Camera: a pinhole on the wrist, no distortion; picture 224 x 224 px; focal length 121.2 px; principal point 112.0 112.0 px. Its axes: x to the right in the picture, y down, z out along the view. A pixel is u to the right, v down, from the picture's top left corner.
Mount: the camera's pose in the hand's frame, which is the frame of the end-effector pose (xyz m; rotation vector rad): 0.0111 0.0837 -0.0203 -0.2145 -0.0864 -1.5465
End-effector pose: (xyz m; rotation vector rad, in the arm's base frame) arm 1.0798 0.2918 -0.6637 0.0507 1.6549 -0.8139
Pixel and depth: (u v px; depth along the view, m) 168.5 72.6 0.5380
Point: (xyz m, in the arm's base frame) 1.5645 -0.0101 -0.5476
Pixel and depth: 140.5 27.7 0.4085
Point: 1.5304 0.2108 -0.4960
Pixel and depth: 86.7 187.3 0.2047
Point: 1.2511 0.2711 -0.8811
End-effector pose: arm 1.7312 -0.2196 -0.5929 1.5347 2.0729 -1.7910
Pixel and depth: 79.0 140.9 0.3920
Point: 1.6463 -0.4207 -0.9830
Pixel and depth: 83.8 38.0 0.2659
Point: 1.7904 -0.5111 -0.7497
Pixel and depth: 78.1 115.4 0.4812
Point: 1.6634 -0.5404 -1.0058
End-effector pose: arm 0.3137 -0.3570 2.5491 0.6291 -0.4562 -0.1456
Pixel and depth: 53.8 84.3 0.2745
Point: 0.1793 -0.2576 2.8582
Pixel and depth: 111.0 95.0 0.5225
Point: 0.0694 -0.4663 3.0073
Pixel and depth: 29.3 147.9 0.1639
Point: 0.3225 -0.2561 2.7911
